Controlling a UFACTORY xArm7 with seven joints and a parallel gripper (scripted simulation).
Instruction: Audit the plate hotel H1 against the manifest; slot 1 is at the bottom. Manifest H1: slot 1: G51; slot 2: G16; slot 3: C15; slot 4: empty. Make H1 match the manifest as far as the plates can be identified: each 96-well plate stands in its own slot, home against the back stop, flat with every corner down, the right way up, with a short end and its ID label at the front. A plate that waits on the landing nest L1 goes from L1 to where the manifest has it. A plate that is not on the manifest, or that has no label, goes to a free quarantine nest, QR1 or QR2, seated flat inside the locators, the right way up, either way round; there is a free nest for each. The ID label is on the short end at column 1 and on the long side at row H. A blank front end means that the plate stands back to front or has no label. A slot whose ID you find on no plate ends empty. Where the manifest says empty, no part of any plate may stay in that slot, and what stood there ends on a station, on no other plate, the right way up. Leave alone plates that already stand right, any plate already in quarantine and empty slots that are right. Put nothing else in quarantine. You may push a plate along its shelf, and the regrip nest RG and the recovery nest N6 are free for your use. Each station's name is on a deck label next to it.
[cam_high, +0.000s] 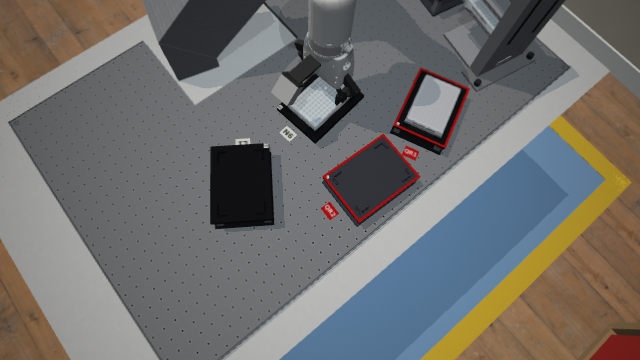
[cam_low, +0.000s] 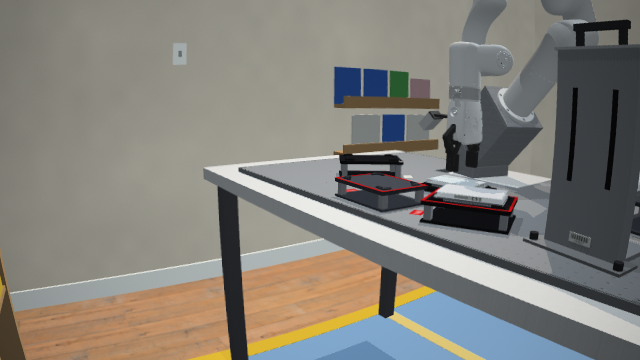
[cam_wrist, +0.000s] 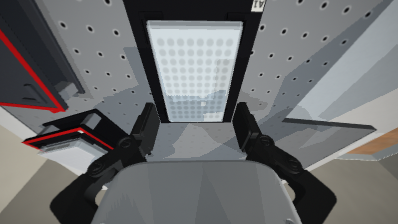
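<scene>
The black nest N6 is 1 cm to the right of my hand and 6 cm below it. The rest, counted from my hand: quarantine nest QR2: 21 cm ahead, 6 cm to the right, 3 cm below; N6 deck label: 1 cm ahead, 12 cm to the right, 6 cm below; A1 mark: 5 cm behind, 9 cm to the right, 5 cm below.
</scene>
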